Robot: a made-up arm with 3 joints. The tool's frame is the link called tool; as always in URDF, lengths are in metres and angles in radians. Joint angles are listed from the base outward.
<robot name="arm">
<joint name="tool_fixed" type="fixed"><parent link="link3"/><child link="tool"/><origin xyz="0.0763 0.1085 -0.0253" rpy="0 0 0"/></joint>
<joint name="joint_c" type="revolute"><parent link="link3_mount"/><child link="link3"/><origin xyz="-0.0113 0.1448 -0.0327" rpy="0 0 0"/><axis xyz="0 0 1"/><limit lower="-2.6" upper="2.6"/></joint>
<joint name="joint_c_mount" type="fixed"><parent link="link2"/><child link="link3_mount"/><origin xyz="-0.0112 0.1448 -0.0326" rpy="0 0 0"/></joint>
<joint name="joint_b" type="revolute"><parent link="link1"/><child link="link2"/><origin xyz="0.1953 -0.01 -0.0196" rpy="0 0 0"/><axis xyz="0 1 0"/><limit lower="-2.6" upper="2.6"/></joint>
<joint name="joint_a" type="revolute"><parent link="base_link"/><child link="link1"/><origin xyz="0 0 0.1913" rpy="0 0 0"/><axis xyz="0 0 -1"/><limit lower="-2.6" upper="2.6"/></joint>
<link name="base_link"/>
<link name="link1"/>
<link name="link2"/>
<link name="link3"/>
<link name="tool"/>
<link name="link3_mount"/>
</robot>
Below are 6 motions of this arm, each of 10 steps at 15 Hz.
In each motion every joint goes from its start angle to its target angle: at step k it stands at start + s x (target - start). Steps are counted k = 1, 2, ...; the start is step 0. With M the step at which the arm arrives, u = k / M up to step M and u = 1 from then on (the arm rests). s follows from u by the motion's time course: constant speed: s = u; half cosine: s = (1 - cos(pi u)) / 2; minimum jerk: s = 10 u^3 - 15 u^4 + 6 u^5.
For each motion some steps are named. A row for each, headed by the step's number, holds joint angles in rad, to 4 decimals.
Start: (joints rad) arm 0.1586 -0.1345 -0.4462
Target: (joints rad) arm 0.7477 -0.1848 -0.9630
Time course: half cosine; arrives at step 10
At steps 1, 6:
1: 0.1730 -0.1357 -0.4588
6: 0.5442 -0.1674 -0.7844

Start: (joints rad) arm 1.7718 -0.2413 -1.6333
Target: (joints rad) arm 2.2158 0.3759 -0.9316
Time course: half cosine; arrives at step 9
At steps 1, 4, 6, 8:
1: 1.7852 -0.2227 -1.6121
4: 1.9553 0.0137 -1.3434
6: 2.1048 0.2216 -1.1070
8: 2.2024 0.3573 -0.9528

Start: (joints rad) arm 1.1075 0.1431 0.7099
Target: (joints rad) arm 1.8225 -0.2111 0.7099
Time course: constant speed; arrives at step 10
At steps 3, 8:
3: 1.3220 0.0368 0.7099
8: 1.6795 -0.1403 0.7099

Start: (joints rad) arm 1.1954 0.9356 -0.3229
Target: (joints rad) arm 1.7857 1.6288 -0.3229
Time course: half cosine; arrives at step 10
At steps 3, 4, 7, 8, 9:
3: 1.3171 1.0785 -0.3229
4: 1.3993 1.1751 -0.3229
7: 1.6640 1.4859 -0.3229
8: 1.7293 1.5626 -0.3229
9: 1.7713 1.6118 -0.3229

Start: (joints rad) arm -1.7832 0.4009 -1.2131
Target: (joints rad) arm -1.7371 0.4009 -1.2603
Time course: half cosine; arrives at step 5
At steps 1, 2, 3, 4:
1: -1.7788 0.4009 -1.2176
2: -1.7673 0.4009 -1.2294
3: -1.7530 0.4009 -1.2440
4: -1.7415 0.4009 -1.2558

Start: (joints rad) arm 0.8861 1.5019 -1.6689
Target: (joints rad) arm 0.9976 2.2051 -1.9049
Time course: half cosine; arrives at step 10
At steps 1, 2, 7, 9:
1: 0.8888 1.5191 -1.6747
2: 0.8967 1.5690 -1.6914
7: 0.9746 2.0602 -1.8563
9: 0.9949 2.1879 -1.8991

